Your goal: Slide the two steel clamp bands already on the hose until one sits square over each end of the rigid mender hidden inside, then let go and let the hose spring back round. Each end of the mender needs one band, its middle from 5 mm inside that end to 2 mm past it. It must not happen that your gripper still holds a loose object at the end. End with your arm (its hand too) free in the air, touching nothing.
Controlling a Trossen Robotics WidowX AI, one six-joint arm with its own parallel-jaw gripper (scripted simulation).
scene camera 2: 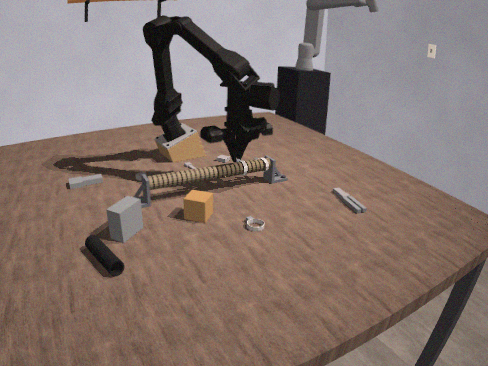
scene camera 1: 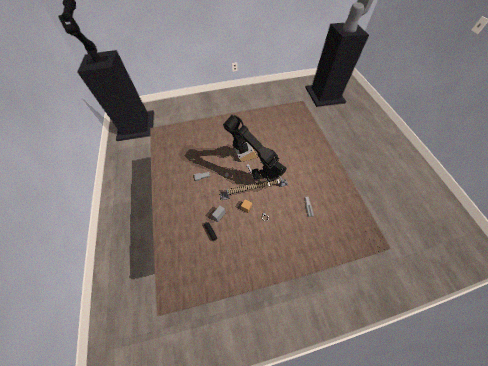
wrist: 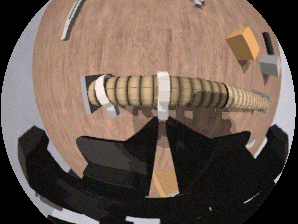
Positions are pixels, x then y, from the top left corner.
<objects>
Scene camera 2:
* my gripper: 236, 161
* black cylinder: 100, 251
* grey cube: 124, 217
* orange cube: 198, 205
</objects>
